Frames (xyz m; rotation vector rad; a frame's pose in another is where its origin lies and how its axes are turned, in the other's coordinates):
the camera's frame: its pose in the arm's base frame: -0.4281 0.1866 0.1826 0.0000 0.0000 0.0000
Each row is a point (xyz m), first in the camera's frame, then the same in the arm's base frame.
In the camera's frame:
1: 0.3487 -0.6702 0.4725
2: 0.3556 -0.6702 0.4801
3: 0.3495 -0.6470 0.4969
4: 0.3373 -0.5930 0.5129
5: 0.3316 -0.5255 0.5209
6: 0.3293 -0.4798 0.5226
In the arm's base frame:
1: -0.0794 -0.4836 0.6551
2: -0.0725 -0.4836 0.6627
3: -0.0786 -0.4604 0.6795
4: -0.0908 -0.4064 0.6955
5: -0.0965 -0.3389 0.7035
6: -0.0988 -0.2932 0.7052

